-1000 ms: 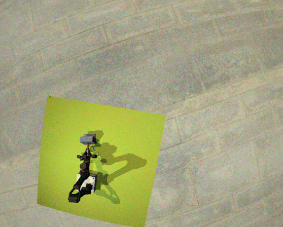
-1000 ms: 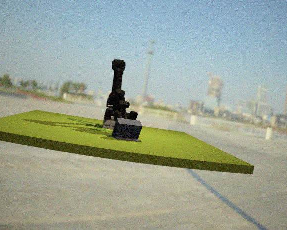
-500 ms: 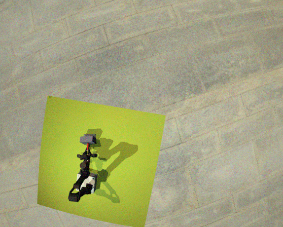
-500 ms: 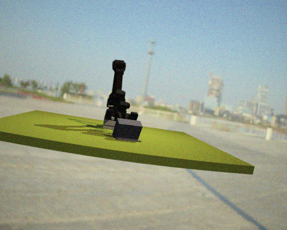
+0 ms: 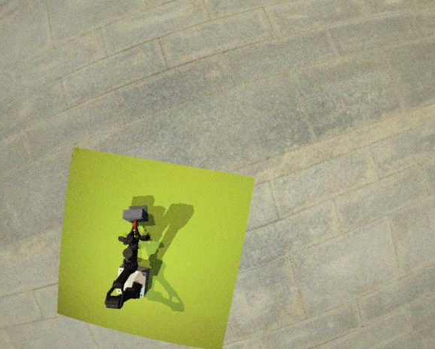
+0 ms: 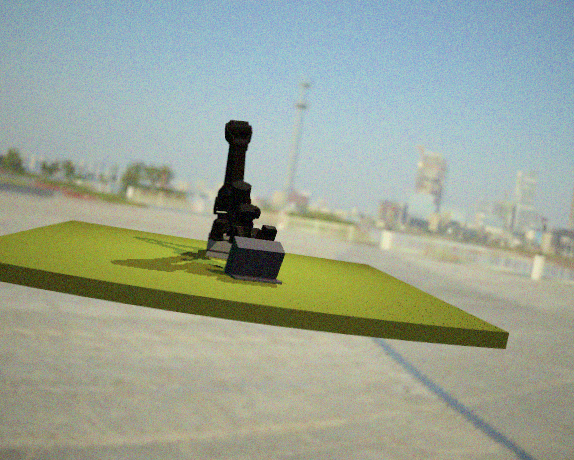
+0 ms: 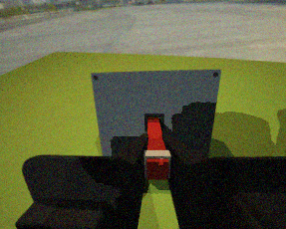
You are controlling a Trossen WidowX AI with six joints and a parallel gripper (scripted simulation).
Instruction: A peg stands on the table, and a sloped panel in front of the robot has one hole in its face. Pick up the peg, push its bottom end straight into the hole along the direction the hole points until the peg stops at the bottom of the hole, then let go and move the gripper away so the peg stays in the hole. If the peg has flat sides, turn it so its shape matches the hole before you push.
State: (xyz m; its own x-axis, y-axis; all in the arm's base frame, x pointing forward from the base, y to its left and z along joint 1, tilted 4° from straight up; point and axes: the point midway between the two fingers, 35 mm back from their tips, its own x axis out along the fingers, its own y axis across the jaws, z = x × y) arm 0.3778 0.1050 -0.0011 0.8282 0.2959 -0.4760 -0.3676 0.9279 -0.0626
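My gripper tip is 50 mm short of the sloped panel, 20 mm to the right of it and 30 mm above it. Also, from my gripper tip: red square peg 10 mm behind, 10 mm to the right, 10 mm above.
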